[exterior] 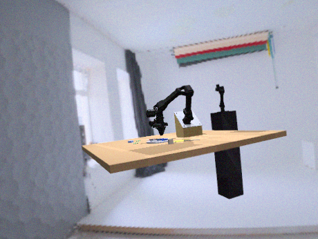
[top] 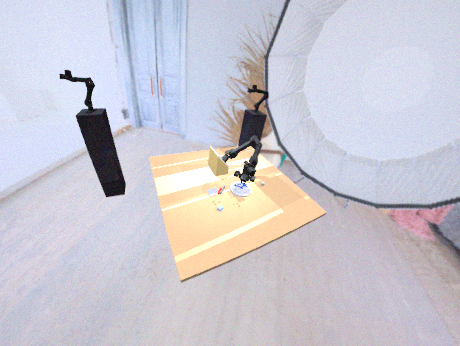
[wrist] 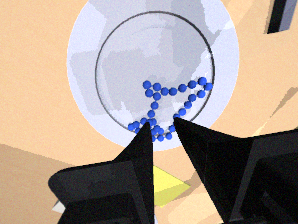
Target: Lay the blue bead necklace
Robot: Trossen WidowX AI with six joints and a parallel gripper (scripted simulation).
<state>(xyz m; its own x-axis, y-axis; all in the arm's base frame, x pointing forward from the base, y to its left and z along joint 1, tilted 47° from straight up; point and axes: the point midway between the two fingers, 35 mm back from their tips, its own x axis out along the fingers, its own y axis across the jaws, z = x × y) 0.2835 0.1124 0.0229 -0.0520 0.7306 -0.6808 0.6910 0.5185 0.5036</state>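
Right now the round bead board is 4 cm below my gripper tip, 2 cm to the right of it and 2 cm ahead of it. Also, from my gripper tip: yellow flat piece: 14 cm to the left, 11 cm behind, 5 cm below; red-and-grey object: 21 cm to the right, 4 cm below, 1 cm behind; white cylinder: 21 cm to the left, 3 cm below, 2 cm ahead.
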